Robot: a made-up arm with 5 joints.
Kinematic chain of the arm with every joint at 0, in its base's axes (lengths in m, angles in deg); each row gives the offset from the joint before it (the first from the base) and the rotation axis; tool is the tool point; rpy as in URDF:
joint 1: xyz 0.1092 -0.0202 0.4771 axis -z
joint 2: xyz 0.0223 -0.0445 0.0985 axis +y
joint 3: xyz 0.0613 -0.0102 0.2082 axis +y
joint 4: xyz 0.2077 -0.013 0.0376 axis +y
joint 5: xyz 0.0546 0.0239 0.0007 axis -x
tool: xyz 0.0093 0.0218 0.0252 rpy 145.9 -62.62 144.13
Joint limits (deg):
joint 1: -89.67..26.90
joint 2: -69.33..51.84
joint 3: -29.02..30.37
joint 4: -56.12..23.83
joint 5: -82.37..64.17
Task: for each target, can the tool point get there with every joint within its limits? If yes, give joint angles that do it. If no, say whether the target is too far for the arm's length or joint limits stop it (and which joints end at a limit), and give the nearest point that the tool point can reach.
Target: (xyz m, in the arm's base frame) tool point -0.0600 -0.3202 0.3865
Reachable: no: joint limits stop it (at a limit: joint 1, joint 2, joint 3, joint 4, joint 5) | nearest point 0.3436 -0.2130 0.3869 | short by 0.418 m
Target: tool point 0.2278 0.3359 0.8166
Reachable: yes | joints -74.53 12.61 -0.62 -49.68 6.33
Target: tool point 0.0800 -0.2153 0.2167
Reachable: no: joint limits stop it (at a limit: joint 1, joint 2, joint 3, joint 4, joint 5) | nearest point 0.3436 -0.2130 0.3869 | short by 0.314 m
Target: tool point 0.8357 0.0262 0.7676
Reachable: no: too far | nearest point 0.5972 0.0110 0.7026 | short by 0.248 m
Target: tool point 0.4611 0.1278 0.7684
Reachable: yes | joints -24.50 10.10 9.93 -45.25 36.61
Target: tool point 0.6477 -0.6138 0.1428
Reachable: no: too far | nearest point 0.4575 -0.2708 0.4603 | short by 0.505 m
